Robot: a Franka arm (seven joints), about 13 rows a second.
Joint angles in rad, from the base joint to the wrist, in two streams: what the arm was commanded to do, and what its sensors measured. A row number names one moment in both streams.
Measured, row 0:
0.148 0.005 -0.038 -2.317 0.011 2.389 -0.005
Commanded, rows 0 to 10:
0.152 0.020 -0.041 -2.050 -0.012 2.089 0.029
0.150 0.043 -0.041 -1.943 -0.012 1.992 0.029
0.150 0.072 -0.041 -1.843 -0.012 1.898 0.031
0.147 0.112 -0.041 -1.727 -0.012 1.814 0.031
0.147 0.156 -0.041 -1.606 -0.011 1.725 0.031
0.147 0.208 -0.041 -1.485 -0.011 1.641 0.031
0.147 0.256 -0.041 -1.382 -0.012 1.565 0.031
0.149 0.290 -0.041 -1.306 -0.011 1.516 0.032
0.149 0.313 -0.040 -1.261 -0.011 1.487 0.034
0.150 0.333 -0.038 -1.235 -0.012 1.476 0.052
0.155 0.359 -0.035 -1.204 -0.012 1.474 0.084
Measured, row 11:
0.146 0.272 -0.041 -1.338 0.009 1.526 0.023
